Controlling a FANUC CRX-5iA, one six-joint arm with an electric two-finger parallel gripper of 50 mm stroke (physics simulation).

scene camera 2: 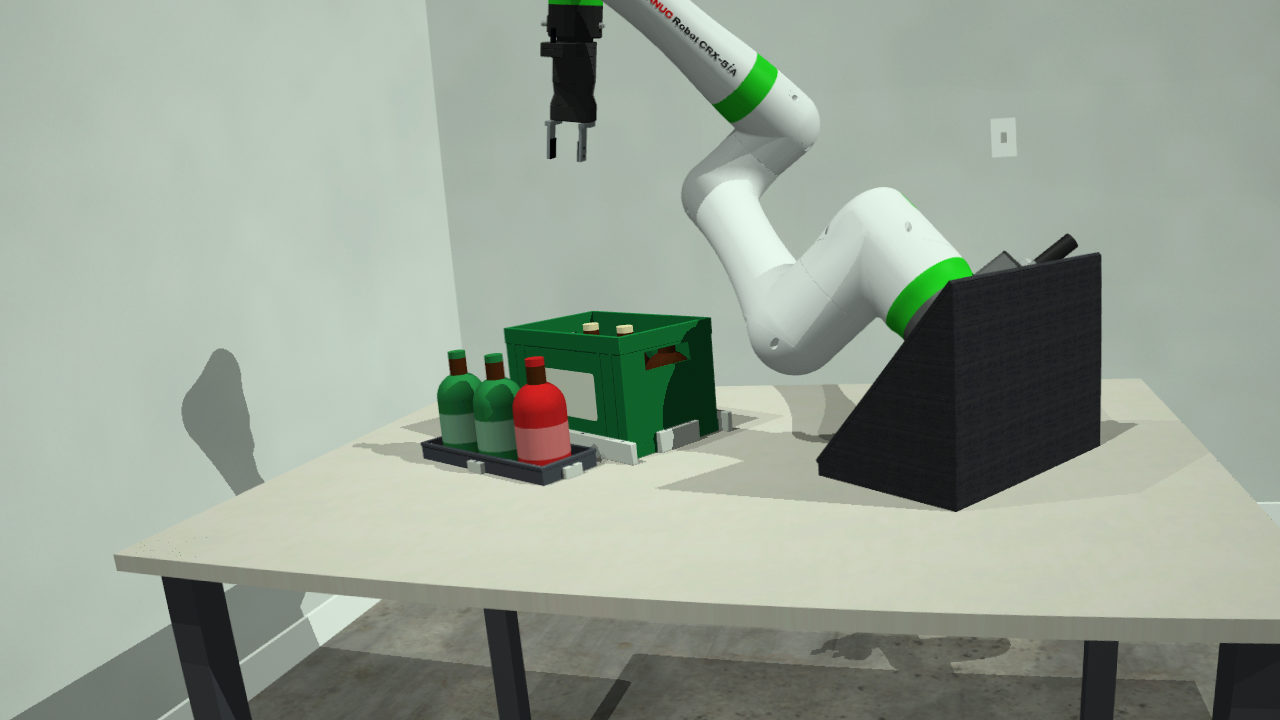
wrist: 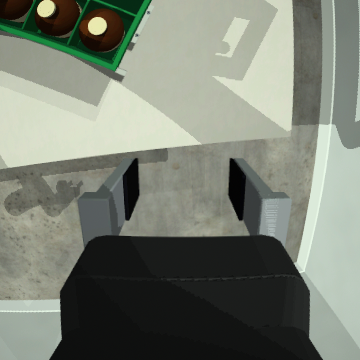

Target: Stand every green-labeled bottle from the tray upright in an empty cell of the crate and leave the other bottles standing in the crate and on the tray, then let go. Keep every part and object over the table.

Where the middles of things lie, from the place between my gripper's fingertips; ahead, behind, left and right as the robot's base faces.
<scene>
My gripper is now 40 cm to the right of the red bottle (scene camera 2: 541, 425), 35 cm above it and 2 cm short of it.
</scene>
